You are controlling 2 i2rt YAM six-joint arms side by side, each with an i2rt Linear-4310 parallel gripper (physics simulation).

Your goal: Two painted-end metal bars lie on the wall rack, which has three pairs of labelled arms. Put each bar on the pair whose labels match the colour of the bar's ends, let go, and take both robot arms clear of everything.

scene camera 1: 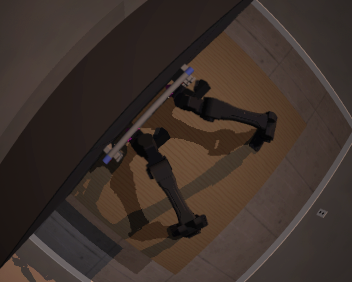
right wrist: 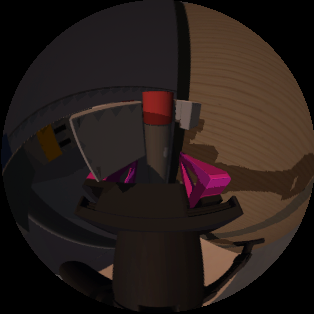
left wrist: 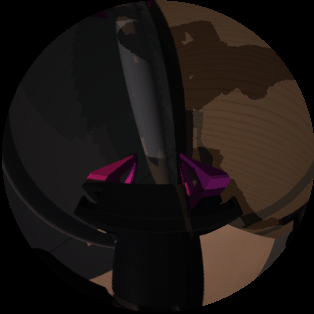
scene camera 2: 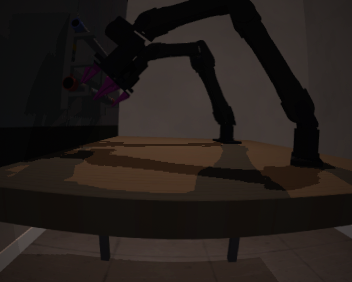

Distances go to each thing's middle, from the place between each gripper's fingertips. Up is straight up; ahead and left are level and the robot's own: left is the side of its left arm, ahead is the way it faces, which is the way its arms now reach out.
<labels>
Now: the red-ended bar (right wrist: pixel 157 105) 9 cm to the right of my left hand and 1 cm behind it.
Right now my right hand is 16 cm to the right of the red-ended bar, 1 cm below it and 1 cm short of it.
</labels>
